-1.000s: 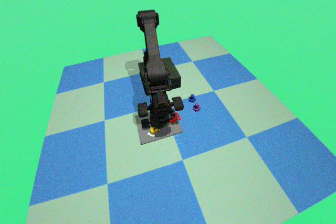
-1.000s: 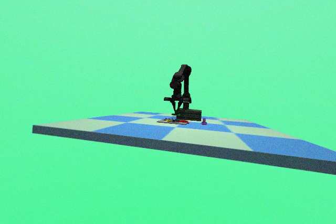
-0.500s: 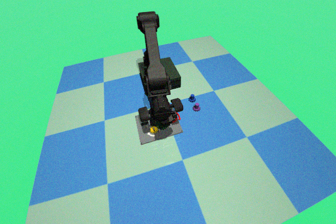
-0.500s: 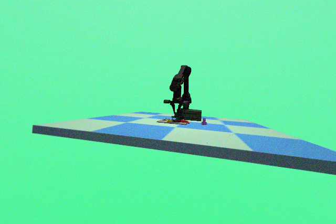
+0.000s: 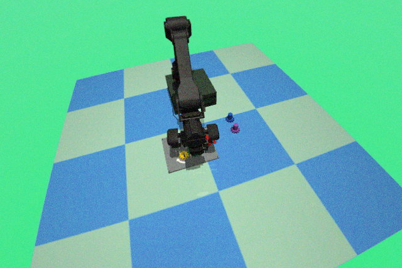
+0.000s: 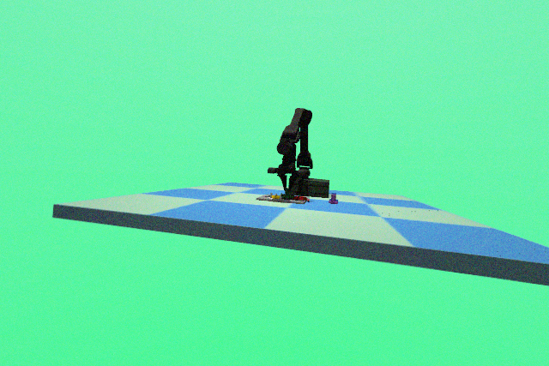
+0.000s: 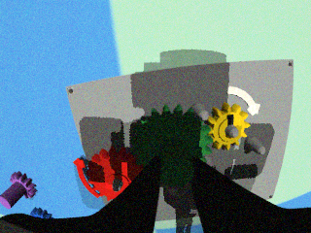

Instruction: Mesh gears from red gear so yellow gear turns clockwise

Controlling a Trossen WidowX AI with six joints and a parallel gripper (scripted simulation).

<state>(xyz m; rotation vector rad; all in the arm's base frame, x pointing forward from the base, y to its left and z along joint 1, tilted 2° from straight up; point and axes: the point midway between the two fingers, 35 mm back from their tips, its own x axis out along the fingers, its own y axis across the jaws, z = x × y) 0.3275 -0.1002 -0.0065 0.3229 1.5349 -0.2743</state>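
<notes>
The green gear is 1 cm below my gripper tip. Also, from my gripper tip: white arrow 1 cm ahead, 7 cm to the right, 4 cm below; red arrow 2 cm behind, 10 cm to the left, 4 cm below; red gear 2 cm behind, 6 cm to the left, 3 cm below.
</notes>
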